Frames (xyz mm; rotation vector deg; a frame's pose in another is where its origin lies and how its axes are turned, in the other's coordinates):
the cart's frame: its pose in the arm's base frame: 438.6 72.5 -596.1 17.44 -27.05 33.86
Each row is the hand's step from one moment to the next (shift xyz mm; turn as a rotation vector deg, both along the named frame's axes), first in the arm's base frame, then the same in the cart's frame.
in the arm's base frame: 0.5 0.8 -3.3 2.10 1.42 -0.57
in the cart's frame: -0.9 -0.1 -3.3 1.90 -0.21 -1.76
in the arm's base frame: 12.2 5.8 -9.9 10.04 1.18 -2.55
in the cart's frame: 6.6 -4.1 -14.9 6.57 -5.40 -6.02
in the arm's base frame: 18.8 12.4 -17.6 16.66 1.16 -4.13
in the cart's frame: 10.5 -3.8 -26.3 10.59 -9.58 -9.59
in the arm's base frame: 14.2 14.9 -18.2 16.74 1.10 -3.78
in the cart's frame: 8.0 0.8 -26.3 10.80 -9.63 -9.29
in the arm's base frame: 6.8 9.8 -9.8 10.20 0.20 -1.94
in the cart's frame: 4.5 2.3 -14.6 6.55 -6.19 -5.16
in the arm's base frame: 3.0 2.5 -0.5 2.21 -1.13 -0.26
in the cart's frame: 3.1 0.1 -2.4 0.96 -2.25 -0.51
